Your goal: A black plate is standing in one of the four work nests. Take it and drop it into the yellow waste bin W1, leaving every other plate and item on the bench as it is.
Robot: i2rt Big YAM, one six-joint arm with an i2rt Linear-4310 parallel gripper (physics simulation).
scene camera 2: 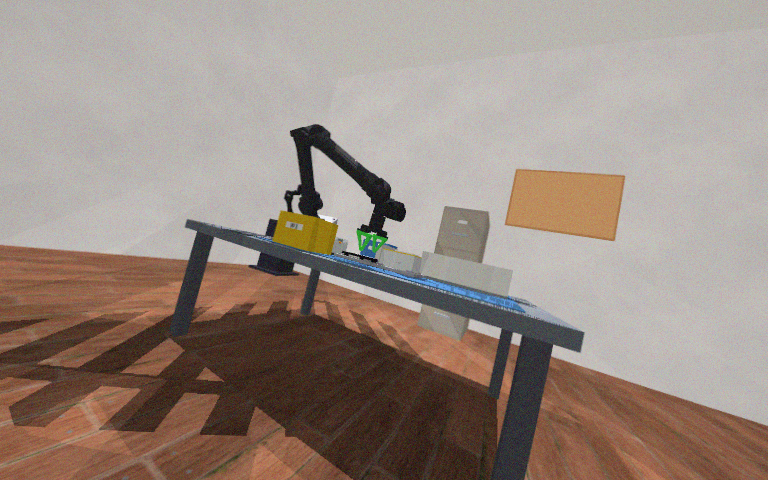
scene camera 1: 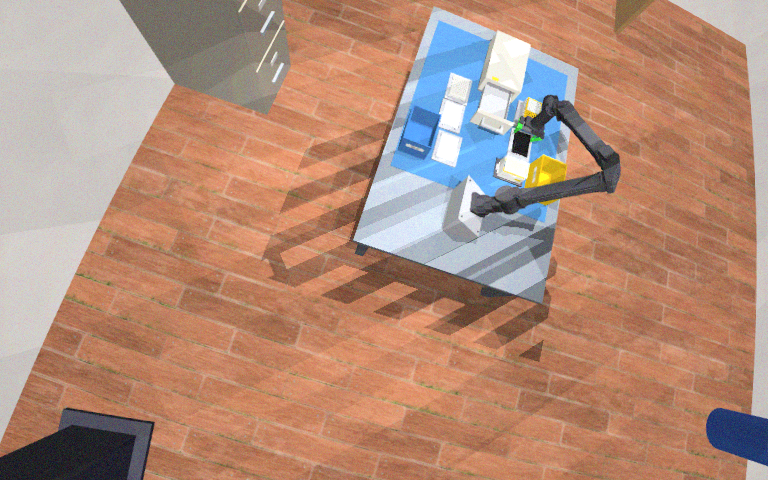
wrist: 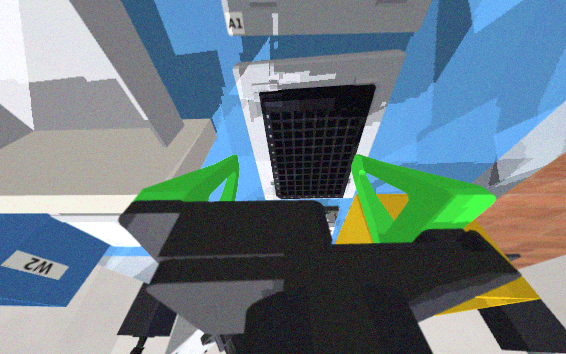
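Pixels of known places: gripper, fingertip midpoint: (scene camera 2: 367,251) (scene camera 1: 522,136) (wrist: 296,161); arm's base at its link origin: (scene camera 1: 476,205).
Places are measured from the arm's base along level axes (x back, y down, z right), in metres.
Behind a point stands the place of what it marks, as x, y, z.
The black plate (scene camera 1: 521,143) {-0.411, 0.094, 0.256} (wrist: 317,145) {-0.430, 0.090, 0.263}, a dark grid of wells, sits flat in a white nest (wrist: 253,130) {-0.448, 0.104, 0.207}; in scene camera 2 it is a thin dark edge (scene camera 2: 357,256) {-0.419, 0.096, 0.299}. My gripper (scene camera 1: 527,133) {-0.434, 0.068, 0.244} (scene camera 2: 368,252) {-0.434, 0.068, 0.244} (wrist: 296,161) {-0.434, 0.068, 0.244} is open and empty, its green fingers pointing down. In the wrist view its fingertips appear to either side of the plate's near half; in scene camera 2 they are slightly above the plate. The yellow waste bin (scene camera 1: 547,168) {-0.298, 0.077, 0.394} (scene camera 2: 305,233) {-0.267, 0.059, 0.440} (wrist: 510,291) {-0.297, 0.001, 0.423} stands close by, partly behind the arm in scene camera 1; its inside is mostly hidden.
Nest A1 (wrist: 325,16) {-0.514, 0.104, 0.275} lies beyond, with a yellow-and-white rack (scene camera 1: 532,106) {-0.600, 0.039, 0.281}. A pale cabinet (scene camera 1: 506,59) {-0.820, 0.014, 0.116} has its drawer (scene camera 1: 493,122) {-0.458, 0.050, 0.078} pulled out beside the nests. A low white item (scene camera 1: 512,168) {-0.242, 0.058, 0.192} stands by the yellow bin. Blue bin W2 (scene camera 1: 420,134) {-0.342, 0.111, -0.260} (wrist: 40,285) {-0.281, 0.018, -0.217} and white trays (scene camera 1: 447,148) {-0.290, 0.096, -0.126} stand farther across.
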